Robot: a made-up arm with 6 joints. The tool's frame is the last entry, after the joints.
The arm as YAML. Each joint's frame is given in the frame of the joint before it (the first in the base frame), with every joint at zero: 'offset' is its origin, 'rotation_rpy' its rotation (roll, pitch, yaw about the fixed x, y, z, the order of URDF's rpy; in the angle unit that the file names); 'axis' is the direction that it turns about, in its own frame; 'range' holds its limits. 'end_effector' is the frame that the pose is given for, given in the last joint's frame.
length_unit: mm
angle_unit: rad
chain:
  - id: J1
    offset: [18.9, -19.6, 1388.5]
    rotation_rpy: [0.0, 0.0, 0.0]
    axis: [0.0, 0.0, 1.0]
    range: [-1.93, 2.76]
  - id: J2
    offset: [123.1, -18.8, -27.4]
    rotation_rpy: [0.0, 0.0, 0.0]
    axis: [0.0, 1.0, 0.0]
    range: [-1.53, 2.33]
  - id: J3
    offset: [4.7, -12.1, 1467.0]
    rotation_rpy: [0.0, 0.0, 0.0]
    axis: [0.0, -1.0, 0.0]
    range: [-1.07, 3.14]
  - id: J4
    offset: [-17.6, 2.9, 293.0]
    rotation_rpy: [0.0, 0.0, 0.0]
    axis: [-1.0, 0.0, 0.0]
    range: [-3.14, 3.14]
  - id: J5
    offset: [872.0, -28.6, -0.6]
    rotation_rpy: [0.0, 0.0, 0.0]
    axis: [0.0, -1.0, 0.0]
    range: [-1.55, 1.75]
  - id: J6
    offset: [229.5, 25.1, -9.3]
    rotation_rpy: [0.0, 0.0, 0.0]
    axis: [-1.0, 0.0, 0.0]
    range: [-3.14, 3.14]
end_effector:
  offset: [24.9, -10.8, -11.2]
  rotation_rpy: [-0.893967, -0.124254, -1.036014]
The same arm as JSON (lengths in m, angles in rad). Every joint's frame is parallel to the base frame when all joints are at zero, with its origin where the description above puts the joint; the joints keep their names.
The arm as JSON. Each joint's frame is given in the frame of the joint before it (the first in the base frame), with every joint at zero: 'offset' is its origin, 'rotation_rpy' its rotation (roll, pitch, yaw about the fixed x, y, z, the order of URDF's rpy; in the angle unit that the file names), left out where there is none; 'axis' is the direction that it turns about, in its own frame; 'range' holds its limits. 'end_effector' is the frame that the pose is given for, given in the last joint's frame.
{"length_unit": "m", "angle_unit": "rad", "chain": [
  {"id": "J1", "offset": [0.0189, -0.0196, 1.3885], "axis": [0.0, 0.0, 1.0], "range": [-1.93, 2.76]},
  {"id": "J2", "offset": [0.1231, -0.0188, -0.0274], "axis": [0.0, 1.0, 0.0], "range": [-1.53, 2.33]},
  {"id": "J3", "offset": [0.0047, -0.0121, 1.467], "axis": [0.0, -1.0, 0.0], "range": [-1.07, 3.14]},
  {"id": "J4", "offset": [-0.0176, 0.0029, 0.293], "axis": [-1.0, 0.0, 0.0], "range": [-3.14, 3.14]},
  {"id": "J5", "offset": [0.872, -0.0286, -0.0006], "axis": [0.0, -1.0, 0.0], "range": [-1.55, 1.75]},
  {"id": "J6", "offset": [0.2295, 0.0251, -0.0093], "axis": [-1.0, 0.0, 0.0], "range": [-3.14, 3.14]}
], "end_effector": {"offset": [0.0249, -0.0108, -0.0112], "rotation_rpy": [-0.894, -0.1243, -1.036]}}

